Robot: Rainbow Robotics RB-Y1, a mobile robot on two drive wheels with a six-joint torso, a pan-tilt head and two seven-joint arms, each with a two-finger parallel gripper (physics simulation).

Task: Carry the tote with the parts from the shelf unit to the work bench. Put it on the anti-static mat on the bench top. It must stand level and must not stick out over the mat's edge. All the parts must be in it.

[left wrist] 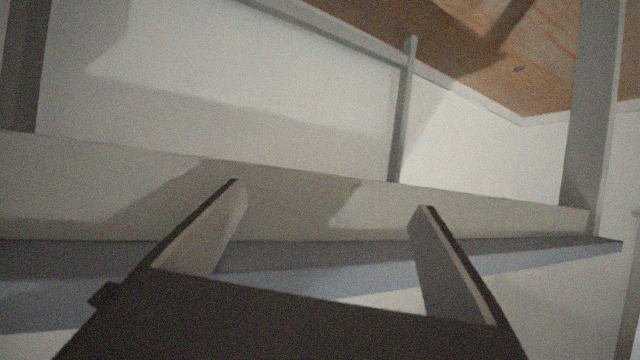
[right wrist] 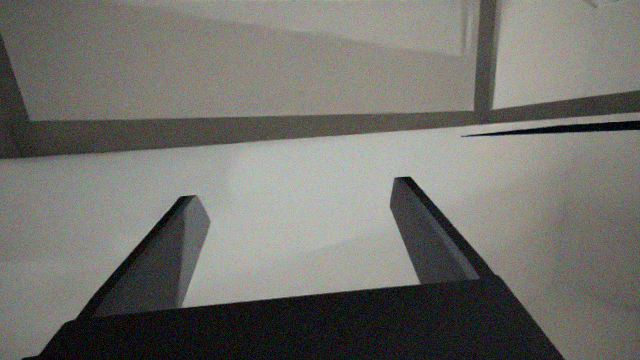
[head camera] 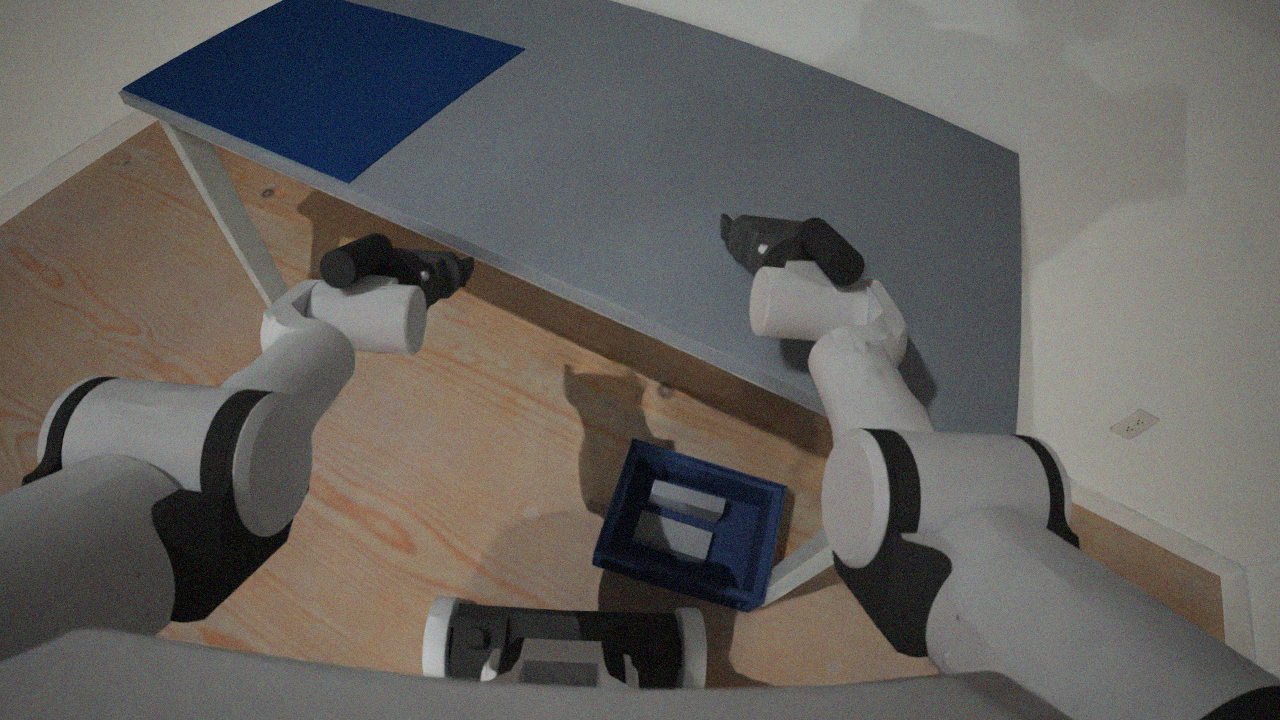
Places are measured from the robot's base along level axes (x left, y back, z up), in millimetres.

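Pixels of known places: left gripper, fingertip midpoint: [left wrist: 327, 203]; right gripper, fingertip midpoint: [right wrist: 298, 200] [head camera: 762, 224].
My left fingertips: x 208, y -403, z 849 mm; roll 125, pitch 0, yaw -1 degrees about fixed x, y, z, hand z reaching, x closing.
Observation:
Ahead of a thing's pixels: the offset from my left fingertips to its middle. "pt": to the spot under its first point. Level surfaces: height alone.
The dark blue tote @[dz -774, dx -493, dy +101 mm] [head camera: 689, 523] stands on the floor between the robot's base and the bench, at the lower middle right of the head view. Two grey block parts @[pt dz -756, dx -486, dy +32 mm] [head camera: 687, 498] @[pt dz -790, dx -455, dy +118 mm] [head camera: 673, 535] lie in it; a dark patch near its lower wall is unclear. The blue mat @[dz +68 mm] [head camera: 322, 80] lies at the far left end of the grey bench top @[dz +66 mm] [head camera: 626, 134]. My left gripper [head camera: 467, 270] [left wrist: 327, 203] is open and empty, by the bench's front edge in the picture. My right gripper [head camera: 726, 228] [right wrist: 298, 200] is open and empty, over the bench top in the picture. The shelf unit does not show.
A bench leg @[pt dz -497, dx -659, dy +271 mm] [head camera: 801, 568] stands close beside the tote, and another bench leg [head camera: 223, 210] stands at the left. The robot's base [head camera: 563, 631] is just below the tote in the picture. Walls [head camera: 1118, 268] run behind the bench and at its right end.

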